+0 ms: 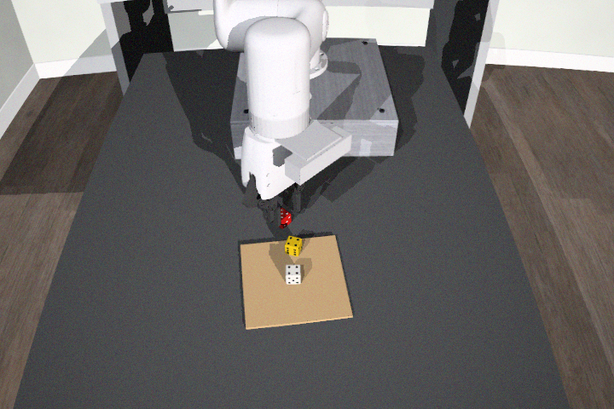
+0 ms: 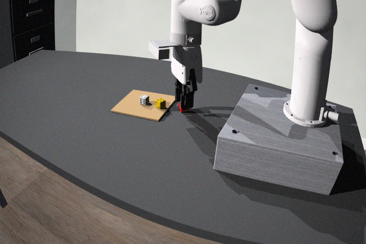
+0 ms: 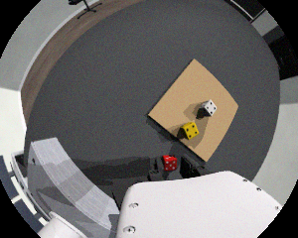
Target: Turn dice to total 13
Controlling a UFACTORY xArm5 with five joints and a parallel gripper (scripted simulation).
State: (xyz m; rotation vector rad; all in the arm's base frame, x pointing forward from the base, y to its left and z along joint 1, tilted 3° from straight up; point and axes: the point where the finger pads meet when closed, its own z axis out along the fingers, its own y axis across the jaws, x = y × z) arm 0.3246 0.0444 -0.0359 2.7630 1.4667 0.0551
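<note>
My gripper is now 3 cm above the red die. Round my hand: yellow die (5 cm ahead, 3 cm to the left, 2 cm below); then tan mat (10 cm ahead, 4 cm to the left, 4 cm below); then white die (10 cm ahead, 4 cm to the left, 2 cm below).
</note>
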